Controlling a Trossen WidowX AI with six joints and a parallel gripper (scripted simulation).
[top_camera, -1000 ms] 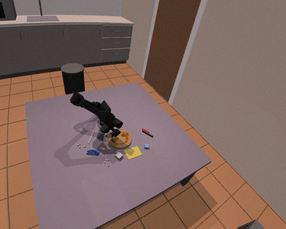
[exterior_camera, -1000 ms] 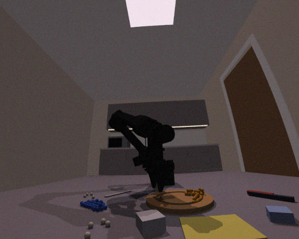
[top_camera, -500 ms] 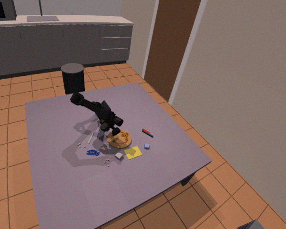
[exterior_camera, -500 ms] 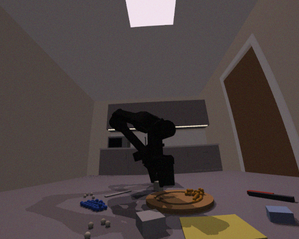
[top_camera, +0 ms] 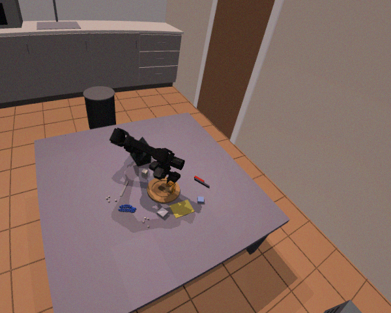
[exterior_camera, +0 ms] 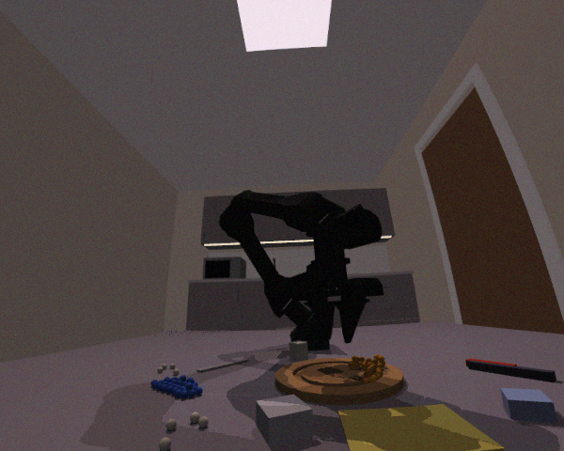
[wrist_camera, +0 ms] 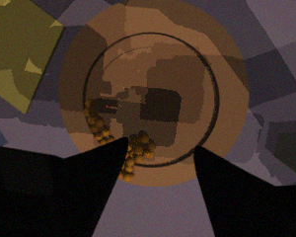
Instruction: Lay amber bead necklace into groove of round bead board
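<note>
My gripper tip is now 50 mm above the round wooden bead board, 20 mm short of it and 10 mm to the left of it. Round my gripper tip: grey block: 170 mm ahead, 110 mm to the right, 40 mm below; yellow pad: 190 mm ahead, 50 mm below, 10 mm to the left; thin rod: 210 mm to the right, 100 mm behind, 50 mm below.
</note>
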